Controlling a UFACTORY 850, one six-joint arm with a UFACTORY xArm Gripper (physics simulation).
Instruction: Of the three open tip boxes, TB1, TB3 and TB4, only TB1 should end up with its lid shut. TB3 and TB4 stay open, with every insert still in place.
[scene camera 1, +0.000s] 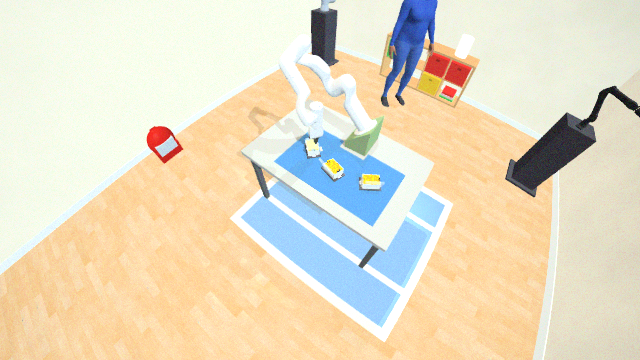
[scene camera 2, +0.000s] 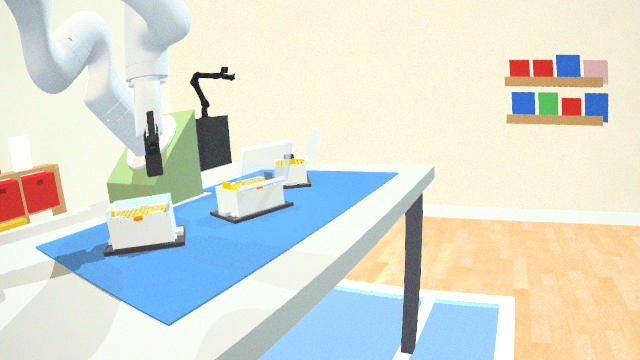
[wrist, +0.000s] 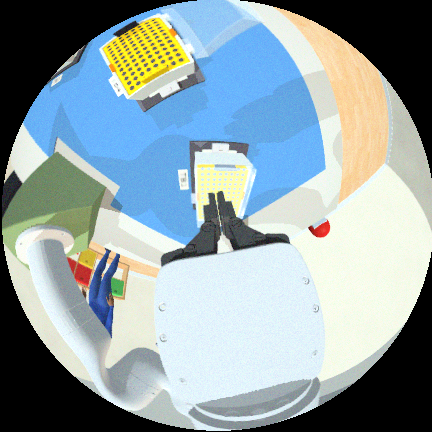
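Observation:
A white tip box (scene camera 1: 313, 150) (scene camera 2: 141, 232) (wrist: 201, 159) with a yellow insert stands on a dark base; its clear lid (scene camera 2: 139, 201) (wrist: 253, 180) lies low over the insert, down or nearly down. My gripper (scene camera 1: 316, 141) (scene camera 2: 155, 175) (wrist: 216, 200) is shut and empty, above this lid; a small gap shows in scene camera 2. The middle tip box (scene camera 1: 333, 170) (scene camera 2: 252, 201) (wrist: 147, 57) has its lid (scene camera 2: 265, 157) raised and its yellow insert in place. The far tip box (scene camera 1: 370, 185) (scene camera 2: 296, 176) also has its lid (scene camera 2: 313, 144) raised and a yellow insert. I cannot read the box numbers.
The boxes stand on a blue mat (scene camera 1: 305, 167) (scene camera 2: 210, 260) (wrist: 280, 115) on the table (scene camera 1: 270, 140) (scene camera 2: 320, 260). A green wedge (scene camera 1: 362, 140) (scene camera 2: 180, 170) (wrist: 55, 190) carries the arm's base behind the mat. A small white label (wrist: 183, 179) lies beside the nearest box.

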